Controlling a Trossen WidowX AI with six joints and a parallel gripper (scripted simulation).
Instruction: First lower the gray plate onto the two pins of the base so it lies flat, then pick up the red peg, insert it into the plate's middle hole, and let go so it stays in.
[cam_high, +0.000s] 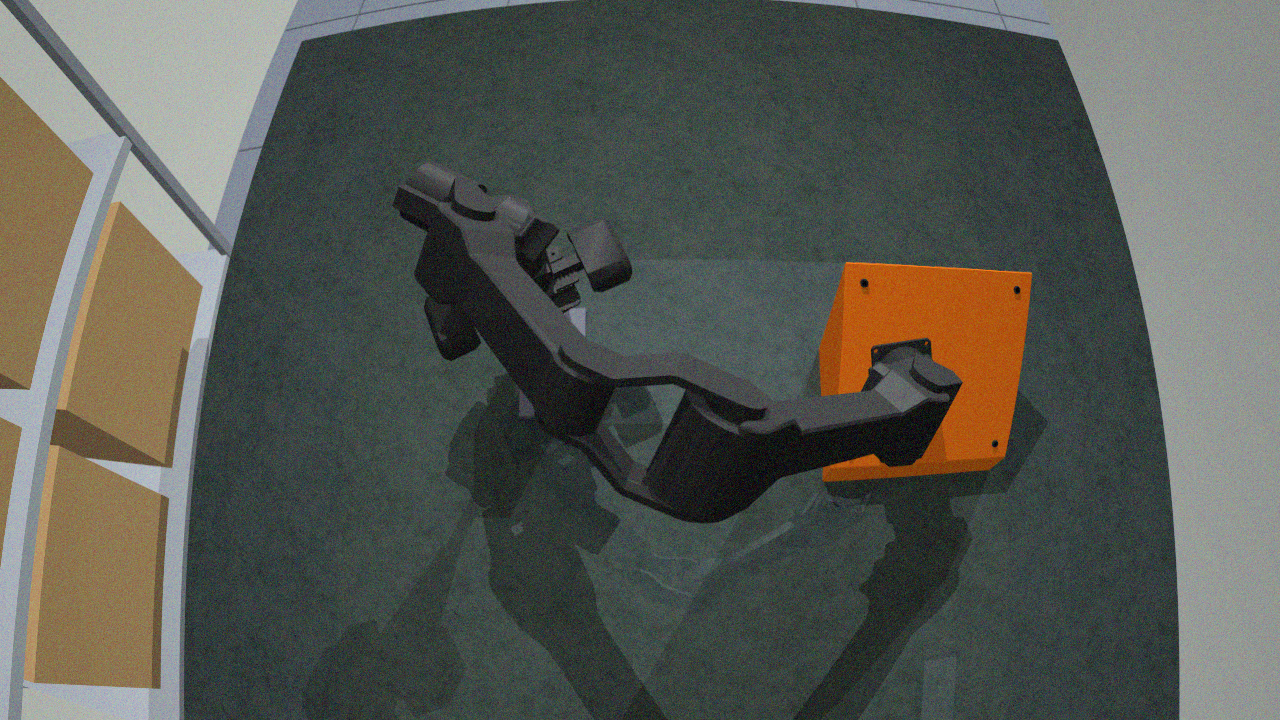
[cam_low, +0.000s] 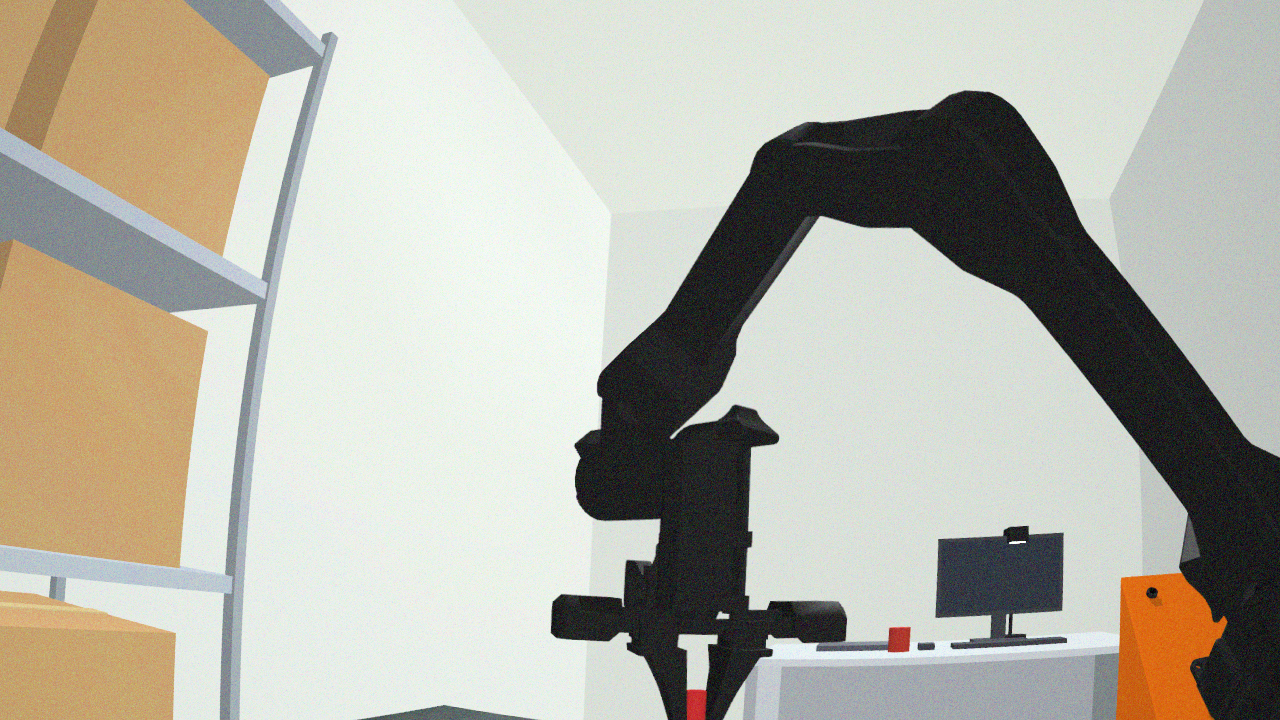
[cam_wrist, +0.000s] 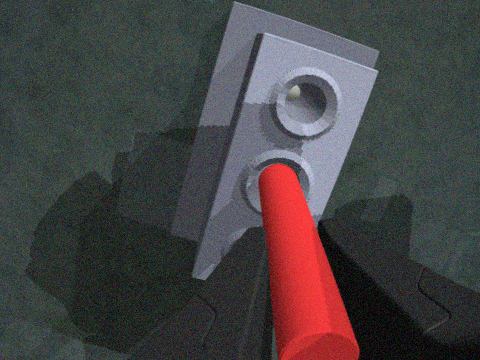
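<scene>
Now: the red peg right at my gripper tip. Also, from my gripper tip: gray plate (5 cm below); then gray base (9 cm below).
</scene>
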